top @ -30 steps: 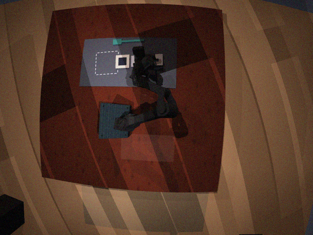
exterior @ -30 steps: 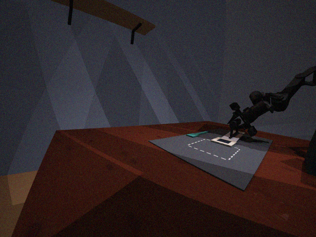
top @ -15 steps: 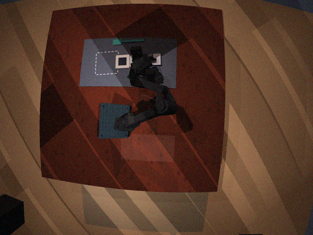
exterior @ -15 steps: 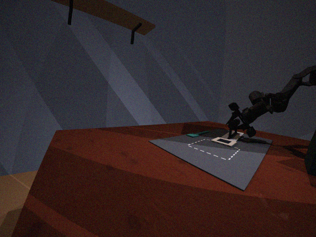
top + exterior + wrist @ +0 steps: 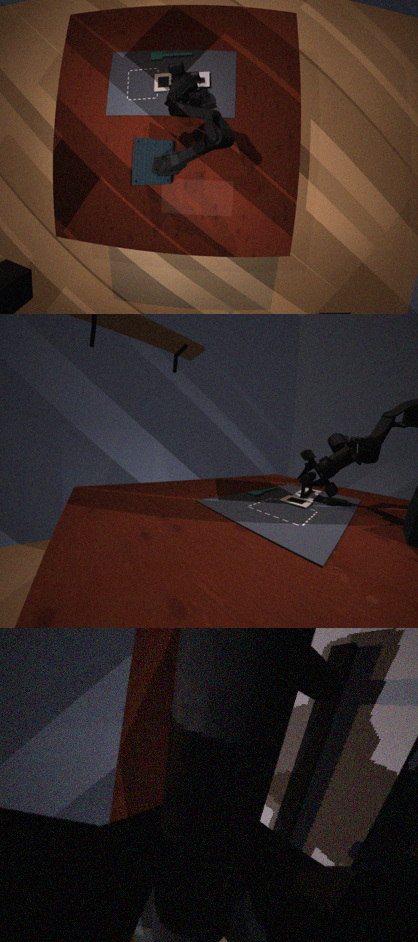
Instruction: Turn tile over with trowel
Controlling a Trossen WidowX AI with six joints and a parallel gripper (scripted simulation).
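Now: the grey mat 8 cm below my gripper tip, 6 cm to the left of it and 4 cm behind it. From my gripper tip the other things lie so: trowel (3 cm behind, 1 cm below); teal flat tool (10 cm to the left, 10 cm ahead, 5 cm below); white tile (9 cm to the left, 5 cm below, 4 cm behind).
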